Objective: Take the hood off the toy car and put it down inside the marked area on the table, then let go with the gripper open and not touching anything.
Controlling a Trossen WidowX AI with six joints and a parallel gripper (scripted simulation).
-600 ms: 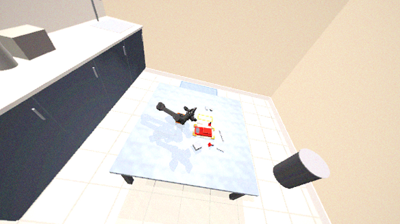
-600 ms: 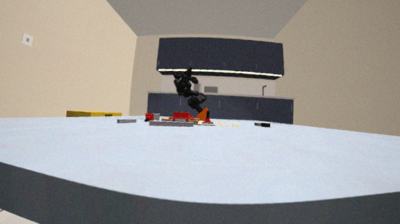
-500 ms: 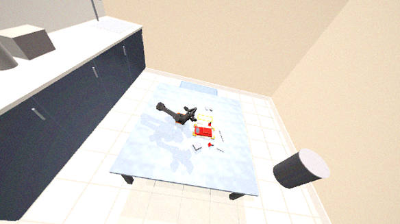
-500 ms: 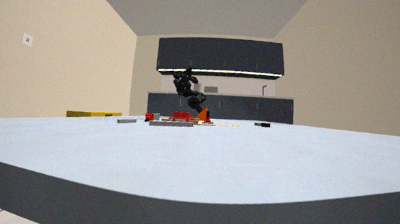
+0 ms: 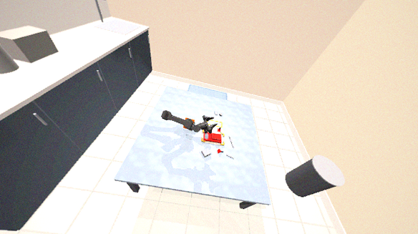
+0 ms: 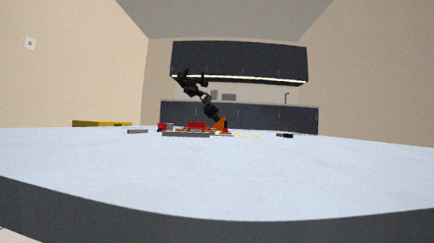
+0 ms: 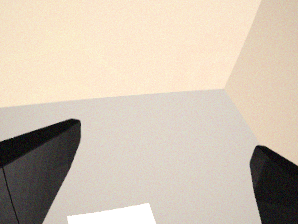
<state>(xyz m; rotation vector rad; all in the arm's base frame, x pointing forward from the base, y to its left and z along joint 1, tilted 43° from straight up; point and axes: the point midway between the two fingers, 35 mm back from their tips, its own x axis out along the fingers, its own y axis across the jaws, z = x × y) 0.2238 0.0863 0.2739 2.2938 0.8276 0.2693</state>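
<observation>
My gripper tip is 29 cm above the hood, 8 cm short of it and 5 cm to the right of it.
</observation>
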